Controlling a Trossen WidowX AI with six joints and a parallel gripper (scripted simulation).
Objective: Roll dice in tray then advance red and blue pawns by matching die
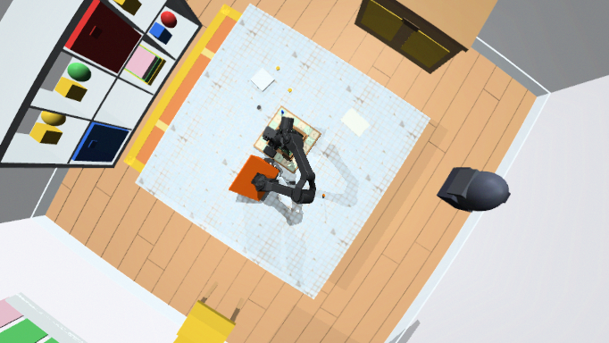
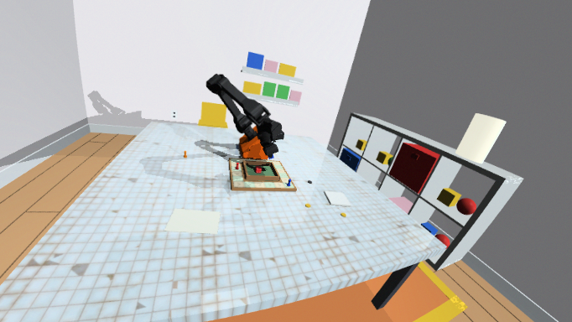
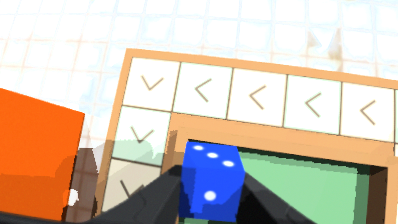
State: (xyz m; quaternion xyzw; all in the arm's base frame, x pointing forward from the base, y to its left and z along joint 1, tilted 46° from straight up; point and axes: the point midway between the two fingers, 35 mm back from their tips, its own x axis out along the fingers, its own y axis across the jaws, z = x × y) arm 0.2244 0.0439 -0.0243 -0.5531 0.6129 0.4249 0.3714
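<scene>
My gripper tip is 16 cm to the left of the red pawn, 5 cm above it and 3 cm short of it. The rest, counted from my gripper tip: blue die (right at my gripper tip); then red die (6 cm to the right, 5 cm below, 5 cm ahead); then blue pawn (16 cm ahead, 6 cm to the left, 5 cm below).
</scene>
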